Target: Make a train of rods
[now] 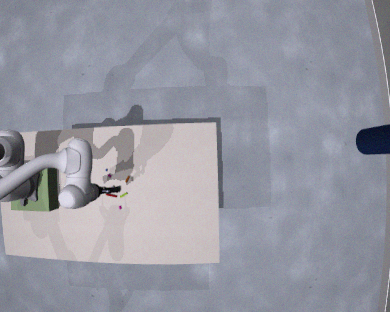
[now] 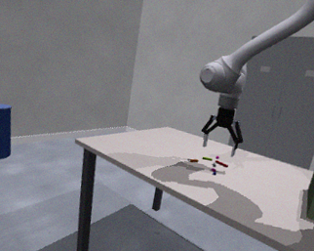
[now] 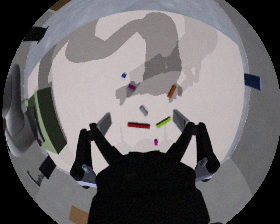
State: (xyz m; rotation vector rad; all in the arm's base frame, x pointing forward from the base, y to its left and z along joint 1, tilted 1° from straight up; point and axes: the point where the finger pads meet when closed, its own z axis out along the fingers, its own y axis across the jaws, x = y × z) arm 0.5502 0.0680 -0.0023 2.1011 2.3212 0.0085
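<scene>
My gripper is now 90 mm to the right of the blue rod, 80 mm above it and 50 mm past it. Round my hand: lime rod: 80 mm below, 70 mm ahead, 50 mm to the right; grey rod: 80 mm below, 10 mm to the right, 10 mm ahead; red rod: 80 mm below, 60 mm to the right, 10 mm behind.
</scene>
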